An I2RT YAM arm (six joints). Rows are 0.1 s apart.
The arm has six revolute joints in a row. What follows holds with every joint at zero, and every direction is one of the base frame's.
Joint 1 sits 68 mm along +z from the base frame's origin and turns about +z.
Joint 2 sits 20 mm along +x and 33.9 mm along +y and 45.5 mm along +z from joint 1 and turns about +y.
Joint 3 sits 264 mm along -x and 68.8 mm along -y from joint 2 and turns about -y.
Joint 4 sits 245 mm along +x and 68.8 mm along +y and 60 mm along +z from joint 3 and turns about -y.
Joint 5 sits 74 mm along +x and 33.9 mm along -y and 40.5 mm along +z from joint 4 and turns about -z.
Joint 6 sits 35.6 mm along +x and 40.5 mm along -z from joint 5 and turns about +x.
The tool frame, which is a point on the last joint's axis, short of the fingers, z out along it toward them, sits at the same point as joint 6; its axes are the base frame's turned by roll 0, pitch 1.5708 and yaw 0 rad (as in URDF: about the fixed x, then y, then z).
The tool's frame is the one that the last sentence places.
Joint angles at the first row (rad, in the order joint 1, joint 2, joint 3, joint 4, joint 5, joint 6):
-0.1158, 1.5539, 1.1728, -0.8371, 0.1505, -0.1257
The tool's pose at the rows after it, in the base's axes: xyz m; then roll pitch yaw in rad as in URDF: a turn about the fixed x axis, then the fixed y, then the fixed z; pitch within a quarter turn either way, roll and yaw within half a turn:
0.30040 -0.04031 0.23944 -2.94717 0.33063 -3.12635
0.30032 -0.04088 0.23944 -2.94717 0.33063 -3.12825
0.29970 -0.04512 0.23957 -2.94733 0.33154 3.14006
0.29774 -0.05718 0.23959 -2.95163 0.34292 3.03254
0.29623 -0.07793 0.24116 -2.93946 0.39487 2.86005
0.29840 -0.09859 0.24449 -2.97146 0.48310 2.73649
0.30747 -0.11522 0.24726 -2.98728 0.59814 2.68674
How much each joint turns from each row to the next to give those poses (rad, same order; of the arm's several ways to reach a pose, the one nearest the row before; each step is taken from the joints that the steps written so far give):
0.0000, 0.0004, 0.0000, 0.0000, 0.0000, 0.0004
-0.0019, 0.0000, 0.0000, 0.0000, 0.0000, 0.0000
-0.0141, -0.0004, 0.0000, 0.0003, 0.0000, 0.0007
-0.0382, 0.0004, 0.0000, 0.0008, 0.0187, 0.0664
-0.0618, 0.0000, 0.0000, 0.0317, 0.0519, 0.1053
-0.0625, 0.0008, 0.0000, 0.0793, -0.0004, 0.0534
-0.0405, 0.0141, 0.0000, 0.1297, 0.0003, 0.0011

